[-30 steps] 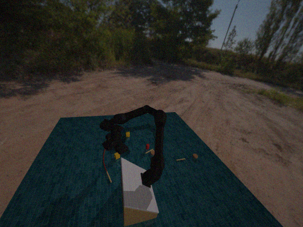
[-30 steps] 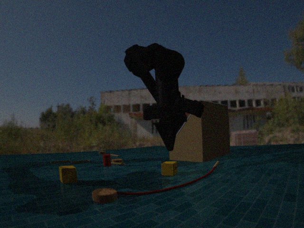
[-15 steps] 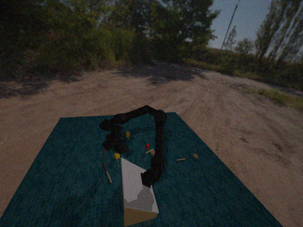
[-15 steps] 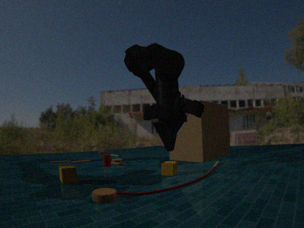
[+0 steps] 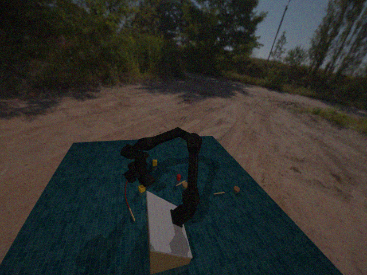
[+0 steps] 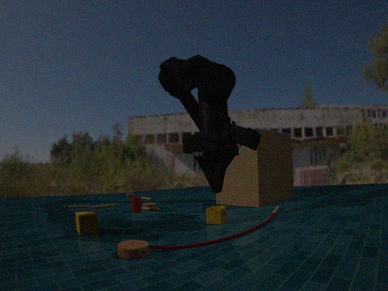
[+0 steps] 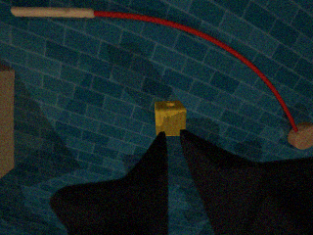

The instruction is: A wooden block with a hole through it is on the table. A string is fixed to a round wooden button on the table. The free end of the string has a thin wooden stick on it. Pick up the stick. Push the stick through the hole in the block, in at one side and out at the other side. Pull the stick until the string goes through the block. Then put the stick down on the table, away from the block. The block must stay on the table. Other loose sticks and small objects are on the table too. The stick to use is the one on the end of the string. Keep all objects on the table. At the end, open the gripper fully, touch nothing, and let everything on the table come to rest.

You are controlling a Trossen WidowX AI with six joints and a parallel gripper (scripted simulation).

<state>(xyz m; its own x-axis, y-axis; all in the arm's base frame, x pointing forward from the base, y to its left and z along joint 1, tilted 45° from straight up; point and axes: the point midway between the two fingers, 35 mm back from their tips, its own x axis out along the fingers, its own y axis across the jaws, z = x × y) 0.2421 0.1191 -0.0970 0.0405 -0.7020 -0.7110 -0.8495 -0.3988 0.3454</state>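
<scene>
Right now my gripper tip is 130 mm past the thin wooden stick, 50 mm to the right of it and 60 mm above it. Also, from my gripper tip: red cylinder (70 mm ahead, 230 mm to the right, 40 mm below).
</scene>
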